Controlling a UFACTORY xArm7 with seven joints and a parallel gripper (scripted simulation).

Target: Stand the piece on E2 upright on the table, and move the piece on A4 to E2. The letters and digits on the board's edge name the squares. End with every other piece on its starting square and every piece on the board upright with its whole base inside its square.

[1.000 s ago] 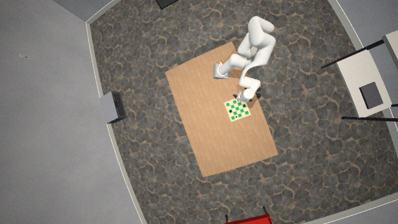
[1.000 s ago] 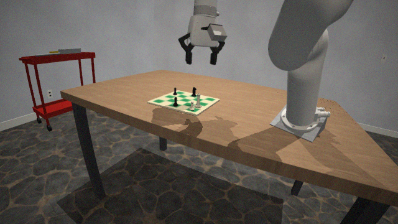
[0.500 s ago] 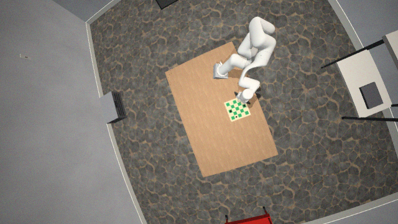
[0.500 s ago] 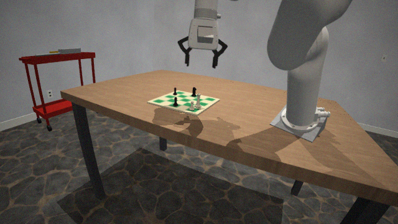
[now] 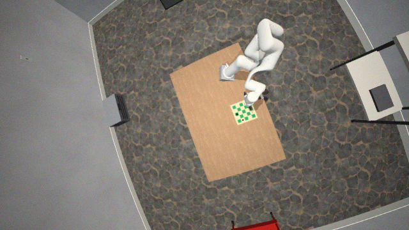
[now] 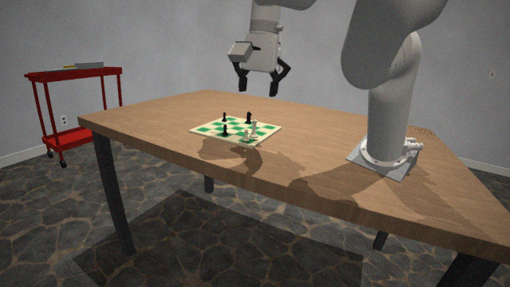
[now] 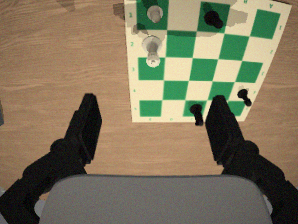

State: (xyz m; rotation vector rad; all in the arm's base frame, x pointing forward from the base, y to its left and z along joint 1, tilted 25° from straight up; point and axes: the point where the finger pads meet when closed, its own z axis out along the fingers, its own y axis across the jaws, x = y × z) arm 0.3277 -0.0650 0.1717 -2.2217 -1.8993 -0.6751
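Now: the white piece 110 mm below my hand. From my hand the other things lie so: black piece (70 mm ahead, 120 mm to the right, 120 mm below); white pawn (10 mm ahead, 40 mm to the left, 120 mm below); cream chessboard (70 mm ahead, 50 mm to the right, 140 mm below).
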